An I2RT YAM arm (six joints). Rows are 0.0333 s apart.
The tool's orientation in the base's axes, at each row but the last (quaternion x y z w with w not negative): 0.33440 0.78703 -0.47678 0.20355; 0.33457 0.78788 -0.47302 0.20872; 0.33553 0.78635 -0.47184 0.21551; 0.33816 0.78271 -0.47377 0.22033; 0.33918 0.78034 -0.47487 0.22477; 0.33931 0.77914 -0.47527 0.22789; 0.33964 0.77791 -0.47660 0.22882; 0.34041 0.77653 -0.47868 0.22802
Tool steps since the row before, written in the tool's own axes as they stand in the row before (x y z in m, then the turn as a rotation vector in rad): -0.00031 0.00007 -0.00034 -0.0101 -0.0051 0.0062; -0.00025 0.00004 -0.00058 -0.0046 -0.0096 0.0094; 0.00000 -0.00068 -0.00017 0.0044 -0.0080 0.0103; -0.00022 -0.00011 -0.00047 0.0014 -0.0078 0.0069; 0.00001 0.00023 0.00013 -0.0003 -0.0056 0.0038; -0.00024 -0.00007 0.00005 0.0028 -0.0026 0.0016; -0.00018 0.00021 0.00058 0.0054 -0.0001 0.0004; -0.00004 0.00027 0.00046 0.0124 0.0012 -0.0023
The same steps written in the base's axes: 0.00026 0.00022 0.00031 0.0033 -0.0105 0.0067; 0.00019 0.00044 0.00041 -0.0037 -0.0130 0.0044; -0.00050 -0.00007 0.00048 -0.0086 -0.0103 -0.0029; 0.00006 0.00031 0.00042 -0.0065 -0.0082 0.0006; 0.00017 -0.00004 -0.00020 -0.0039 -0.0053 0.0018; 0.00011 -0.00014 0.00018 -0.0038 -0.0014 -0.0011; 0.00030 -0.00051 -0.00026 -0.0037 0.0013 -0.0038; 0.00024 -0.00034 -0.00033 -0.0074 0.0063 -0.0081
